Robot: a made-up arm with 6 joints. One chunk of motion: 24 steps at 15 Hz.
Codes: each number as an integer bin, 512 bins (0 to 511) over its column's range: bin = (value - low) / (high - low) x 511, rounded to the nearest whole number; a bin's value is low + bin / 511 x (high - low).
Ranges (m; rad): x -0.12..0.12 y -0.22..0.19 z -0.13..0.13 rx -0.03..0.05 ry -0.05..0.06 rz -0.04..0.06
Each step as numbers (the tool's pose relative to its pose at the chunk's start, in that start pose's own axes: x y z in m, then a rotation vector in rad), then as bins.
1 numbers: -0.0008 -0.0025 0.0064 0.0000 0.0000 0.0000
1 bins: 254 271 268 192 232 204
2 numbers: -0.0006 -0.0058 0.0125 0.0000 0.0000 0.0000
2 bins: 254 267 280 192 232 204
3 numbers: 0.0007 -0.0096 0.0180 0.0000 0.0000 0.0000
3 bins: 257 262 291 192 232 204
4 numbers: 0.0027 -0.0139 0.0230 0.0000 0.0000 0.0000
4 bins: 261 257 301 192 232 204
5 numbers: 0.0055 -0.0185 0.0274 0.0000 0.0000 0.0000
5 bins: 267 251 309 192 232 204
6 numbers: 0.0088 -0.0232 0.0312 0.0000 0.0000 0.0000
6 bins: 274 245 317 192 232 204
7 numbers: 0.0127 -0.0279 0.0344 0.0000 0.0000 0.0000
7 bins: 283 239 323 192 232 204
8 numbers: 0.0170 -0.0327 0.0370 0.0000 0.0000 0.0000
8 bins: 292 233 328 192 232 204
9 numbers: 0.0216 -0.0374 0.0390 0.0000 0.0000 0.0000
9 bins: 301 228 332 192 232 204
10 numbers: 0.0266 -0.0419 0.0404 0.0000 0.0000 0.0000
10 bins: 312 222 335 192 232 204
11 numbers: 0.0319 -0.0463 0.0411 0.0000 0.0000 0.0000
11 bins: 323 216 336 192 232 204
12 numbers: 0.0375 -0.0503 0.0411 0.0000 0.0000 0.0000
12 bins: 335 212 336 192 232 204
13 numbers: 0.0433 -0.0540 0.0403 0.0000 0.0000 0.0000
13 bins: 348 207 335 192 232 204
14 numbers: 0.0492 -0.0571 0.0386 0.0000 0.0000 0.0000
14 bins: 360 203 331 192 232 204
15 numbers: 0.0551 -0.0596 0.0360 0.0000 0.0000 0.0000
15 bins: 373 200 326 192 232 204
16 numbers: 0.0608 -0.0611 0.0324 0.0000 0.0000 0.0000
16 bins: 385 198 319 192 232 204
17 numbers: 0.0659 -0.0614 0.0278 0.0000 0.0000 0.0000
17 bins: 396 198 310 192 232 204
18 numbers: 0.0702 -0.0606 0.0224 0.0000 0.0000 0.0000
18 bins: 405 199 300 192 232 204
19 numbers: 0.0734 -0.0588 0.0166 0.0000 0.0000 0.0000
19 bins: 412 201 288 192 232 204
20 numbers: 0.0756 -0.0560 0.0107 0.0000 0.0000 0.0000
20 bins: 416 204 277 192 232 204
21 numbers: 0.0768 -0.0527 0.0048 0.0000 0.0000 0.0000
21 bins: 419 209 265 192 232 204
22 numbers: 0.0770 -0.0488 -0.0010 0.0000 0.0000 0.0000
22 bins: 419 213 254 192 232 204
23 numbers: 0.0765 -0.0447 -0.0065 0.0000 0.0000 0.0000
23 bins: 418 218 243 192 232 204
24 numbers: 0.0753 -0.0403 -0.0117 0.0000 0.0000 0.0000
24 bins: 416 224 233 192 232 204
